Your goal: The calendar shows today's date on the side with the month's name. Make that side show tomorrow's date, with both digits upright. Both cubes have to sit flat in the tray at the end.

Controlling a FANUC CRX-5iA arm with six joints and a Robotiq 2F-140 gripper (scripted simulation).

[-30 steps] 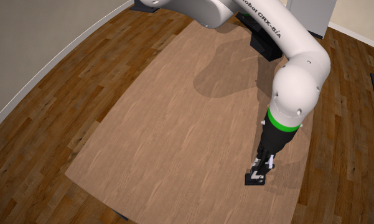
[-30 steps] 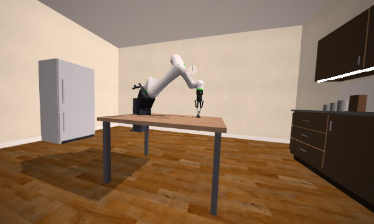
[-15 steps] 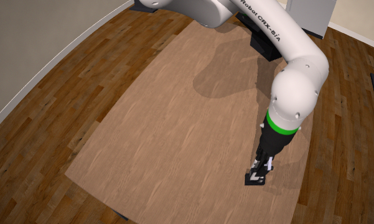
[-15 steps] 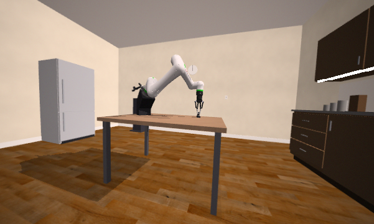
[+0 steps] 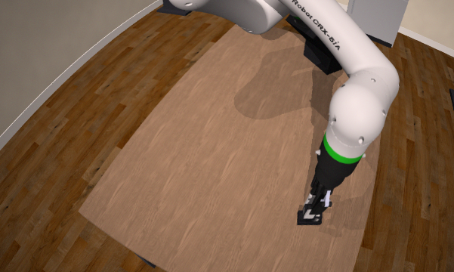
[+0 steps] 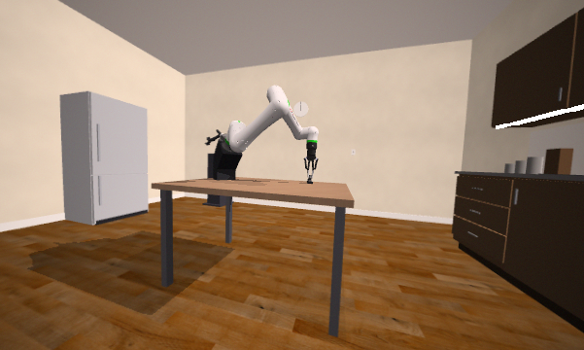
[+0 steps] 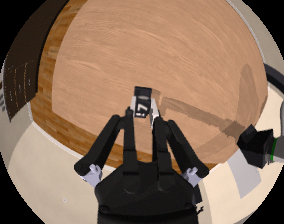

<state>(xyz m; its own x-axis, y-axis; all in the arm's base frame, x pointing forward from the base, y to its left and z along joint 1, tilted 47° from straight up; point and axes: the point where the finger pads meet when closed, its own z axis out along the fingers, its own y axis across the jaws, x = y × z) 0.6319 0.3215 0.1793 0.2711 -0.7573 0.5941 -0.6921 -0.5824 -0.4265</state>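
Now: hand 8 cm above the black tray, 2 cm to the right of it and 1 cm past it.
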